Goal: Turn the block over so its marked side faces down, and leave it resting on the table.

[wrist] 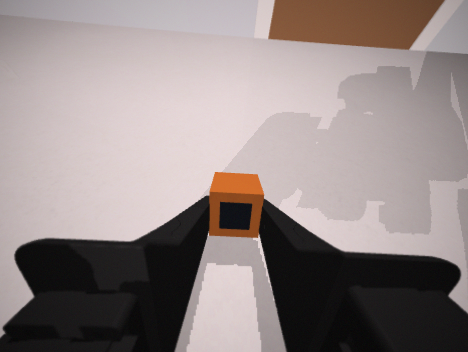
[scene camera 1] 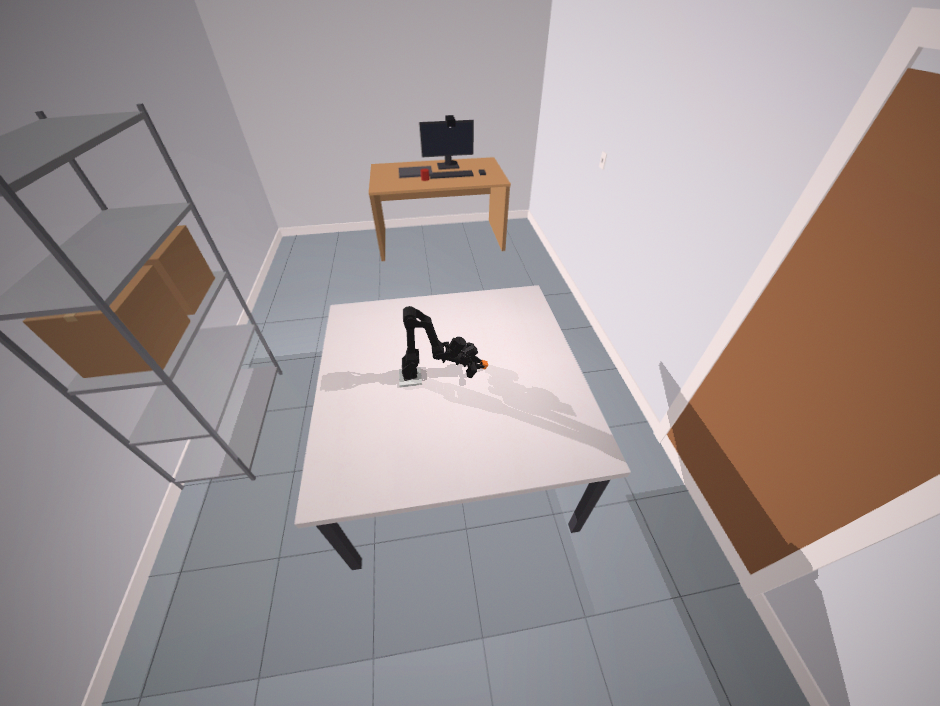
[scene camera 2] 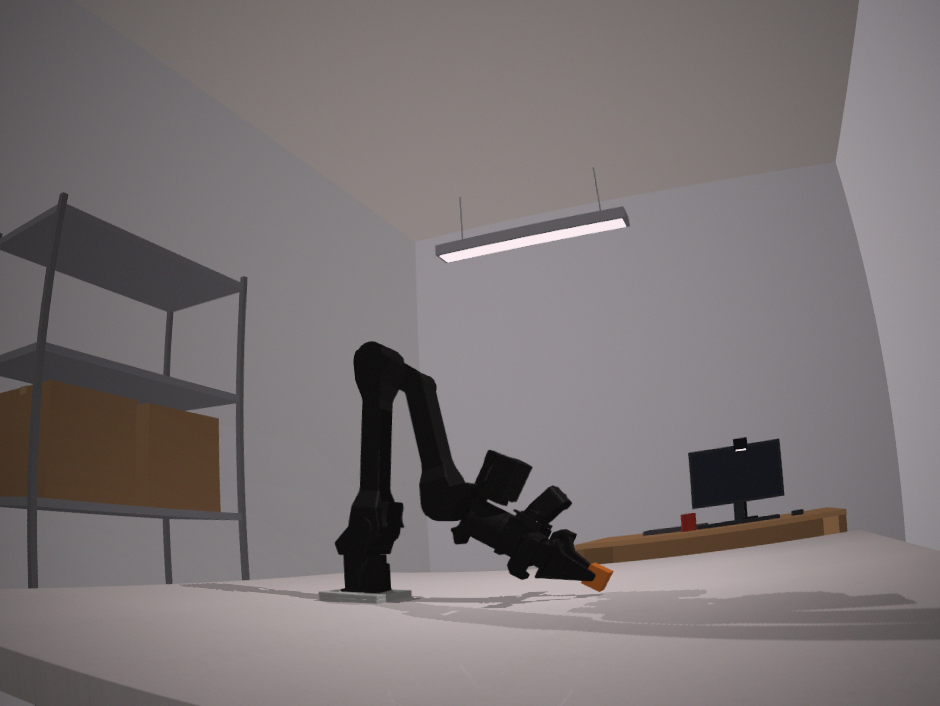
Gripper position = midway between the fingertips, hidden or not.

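Note:
Block (wrist: 236,199) carried by my gripper (scene camera 2: 596,577), (wrist: 235,203).

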